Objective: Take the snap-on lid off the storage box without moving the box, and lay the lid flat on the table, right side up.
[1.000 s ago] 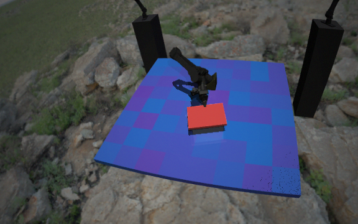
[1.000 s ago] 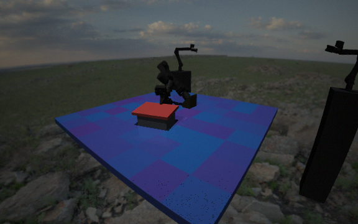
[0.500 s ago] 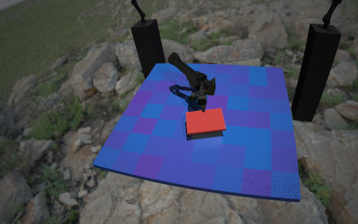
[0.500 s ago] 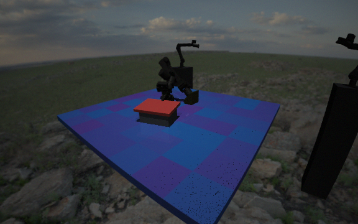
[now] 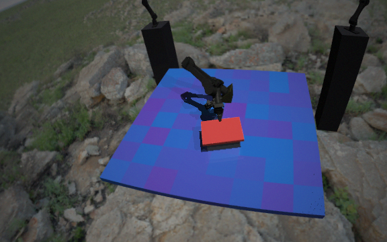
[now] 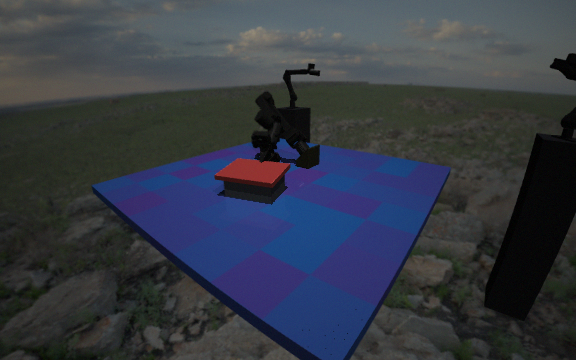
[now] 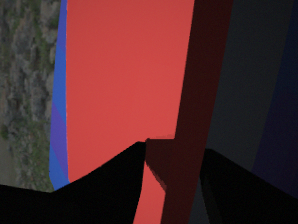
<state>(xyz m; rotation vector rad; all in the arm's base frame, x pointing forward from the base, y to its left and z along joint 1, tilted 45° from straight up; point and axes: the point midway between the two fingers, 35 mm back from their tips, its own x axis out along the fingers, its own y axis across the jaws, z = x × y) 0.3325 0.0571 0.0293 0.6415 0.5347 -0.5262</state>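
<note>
Now: gripper tip 7 cm short of the red lid and 2 cm to the right of it. From my gripper tip the other things lie so: storage box 7 cm ahead, 2 cm to the left, 5 cm below.
</note>
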